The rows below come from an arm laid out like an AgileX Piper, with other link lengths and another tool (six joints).
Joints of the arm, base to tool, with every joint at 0 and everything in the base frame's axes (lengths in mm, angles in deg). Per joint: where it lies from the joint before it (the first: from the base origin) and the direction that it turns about. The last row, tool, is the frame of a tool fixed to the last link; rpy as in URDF.
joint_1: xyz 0 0 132.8 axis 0 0 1
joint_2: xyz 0 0 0 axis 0 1 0
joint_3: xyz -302.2 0 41.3 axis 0 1 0
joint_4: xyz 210.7 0 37.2 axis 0.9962 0 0.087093
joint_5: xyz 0 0 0 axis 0 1 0
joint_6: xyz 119.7 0 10.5 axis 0.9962 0 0.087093
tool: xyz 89.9 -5 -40.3 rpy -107.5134 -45.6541 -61.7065
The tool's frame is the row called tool.
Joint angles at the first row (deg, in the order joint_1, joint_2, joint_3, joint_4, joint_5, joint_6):
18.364 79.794 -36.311 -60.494 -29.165 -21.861
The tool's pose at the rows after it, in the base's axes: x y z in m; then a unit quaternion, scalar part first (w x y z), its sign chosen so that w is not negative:
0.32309 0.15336 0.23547 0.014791 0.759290 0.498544 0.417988
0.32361 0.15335 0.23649 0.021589 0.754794 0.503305 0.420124
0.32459 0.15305 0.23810 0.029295 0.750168 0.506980 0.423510
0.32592 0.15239 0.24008 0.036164 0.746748 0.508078 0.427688
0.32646 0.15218 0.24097 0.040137 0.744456 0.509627 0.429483
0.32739 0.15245 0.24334 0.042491 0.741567 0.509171 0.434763
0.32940 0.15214 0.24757 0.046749 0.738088 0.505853 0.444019
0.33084 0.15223 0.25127 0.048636 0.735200 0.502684 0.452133
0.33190 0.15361 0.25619 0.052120 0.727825 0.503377 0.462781
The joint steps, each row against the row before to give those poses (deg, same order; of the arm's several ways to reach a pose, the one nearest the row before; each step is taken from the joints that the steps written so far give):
-0.002 0.000 0.001 0.137 -0.001 -1.471
0.002 0.000 0.000 0.142 0.001 -1.231
0.000 0.001 -0.001 0.574 -0.001 -1.646
0.000 -0.002 0.001 1.034 0.001 -1.776
0.000 -0.001 0.000 0.358 0.000 -0.877
-0.001 0.002 -0.001 1.026 -0.354 -1.313
0.001 0.000 0.001 2.167 -0.505 -2.387
-0.001 -0.002 0.000 1.694 -0.586 -1.735
0.000 0.000 -0.001 1.398 -1.004 -2.111

